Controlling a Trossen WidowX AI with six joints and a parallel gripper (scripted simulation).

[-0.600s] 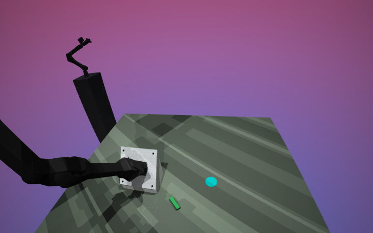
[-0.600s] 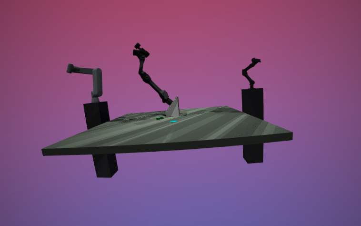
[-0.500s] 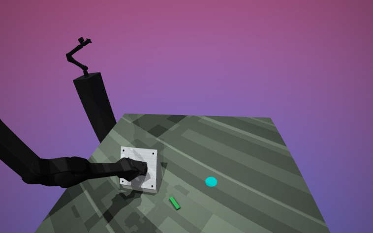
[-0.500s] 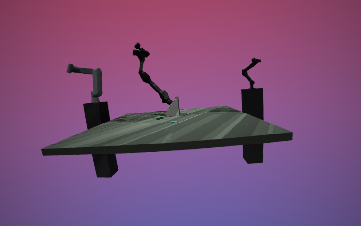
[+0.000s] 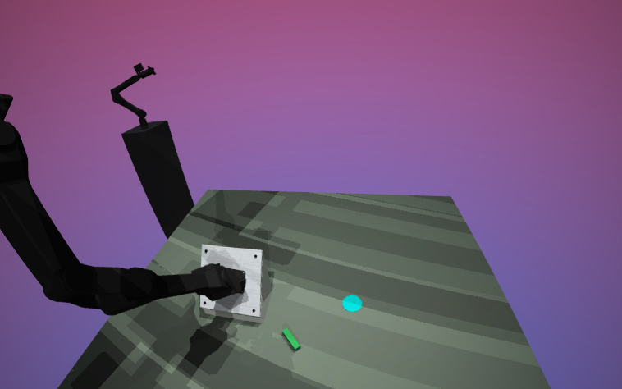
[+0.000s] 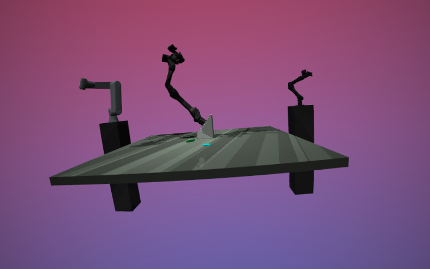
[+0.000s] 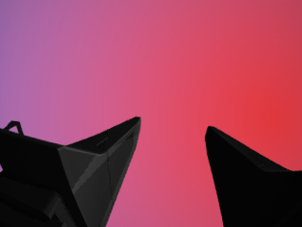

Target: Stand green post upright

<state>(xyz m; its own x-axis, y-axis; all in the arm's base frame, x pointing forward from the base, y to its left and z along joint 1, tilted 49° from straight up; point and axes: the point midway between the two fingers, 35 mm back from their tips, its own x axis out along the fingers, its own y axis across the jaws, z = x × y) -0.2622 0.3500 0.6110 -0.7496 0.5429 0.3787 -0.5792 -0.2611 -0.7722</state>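
My gripper tip is now 43 cm short of the green post, 13 cm to the right of it and 81 cm above it. Round my gripper tip: cyan circle: 59 cm ahead, 27 cm to the left, 82 cm below.
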